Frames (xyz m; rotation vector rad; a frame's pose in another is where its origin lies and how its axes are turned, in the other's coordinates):
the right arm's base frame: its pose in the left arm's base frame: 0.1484 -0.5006 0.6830 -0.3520 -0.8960 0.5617
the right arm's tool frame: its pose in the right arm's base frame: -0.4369 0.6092 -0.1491 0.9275 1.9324 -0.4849
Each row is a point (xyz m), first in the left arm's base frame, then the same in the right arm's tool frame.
Working: the left arm's base frame: its pose in the right arm's tool frame: 0.0932 0.2918 0.0587 -0.2498 -1.1414 0.0352

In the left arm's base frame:
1: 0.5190 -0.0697 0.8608
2: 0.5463 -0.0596 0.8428
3: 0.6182 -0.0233 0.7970
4: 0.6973 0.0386 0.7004
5: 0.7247 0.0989 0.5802
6: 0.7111 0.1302 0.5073
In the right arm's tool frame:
1: -0.4732 0.4582 0.8752
2: -0.4446 0.4690 0.8904
3: -0.3695 0.5072 0.9290
4: -0.2430 0.5624 0.9487
5: -0.1171 0.6037 0.9131
6: -0.0539 0.6190 0.8657

